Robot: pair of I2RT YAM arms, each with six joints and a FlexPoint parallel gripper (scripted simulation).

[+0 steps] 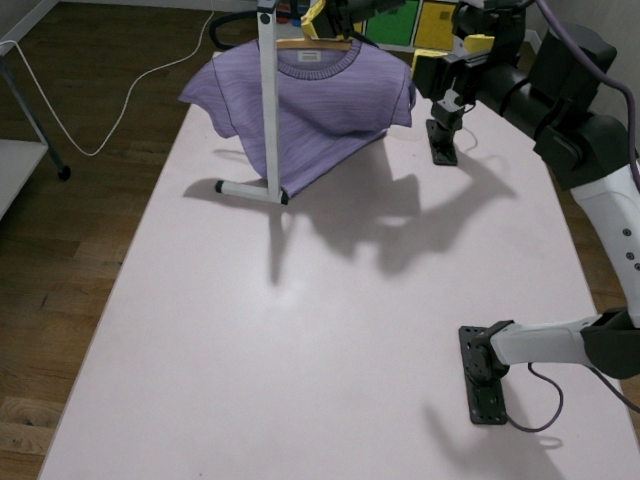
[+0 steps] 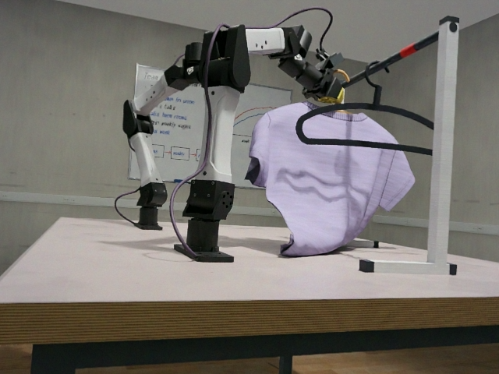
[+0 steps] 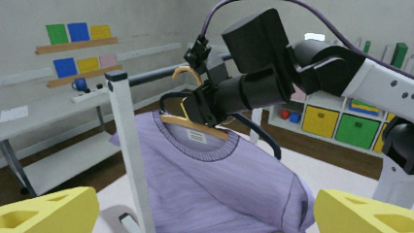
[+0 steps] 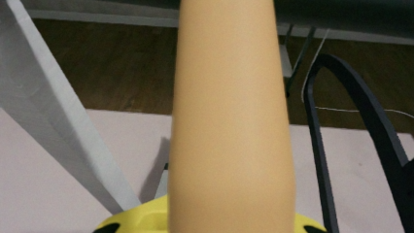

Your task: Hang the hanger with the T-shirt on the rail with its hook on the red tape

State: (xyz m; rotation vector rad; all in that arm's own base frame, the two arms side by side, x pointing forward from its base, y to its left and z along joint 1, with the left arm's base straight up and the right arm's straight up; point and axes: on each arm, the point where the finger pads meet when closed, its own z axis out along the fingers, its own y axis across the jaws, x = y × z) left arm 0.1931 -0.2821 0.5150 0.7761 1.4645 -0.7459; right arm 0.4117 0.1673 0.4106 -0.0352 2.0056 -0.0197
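Note:
Right now my right hand is 120 mm to the left of the black hanger, 30 mm short of it and 30 mm above it.

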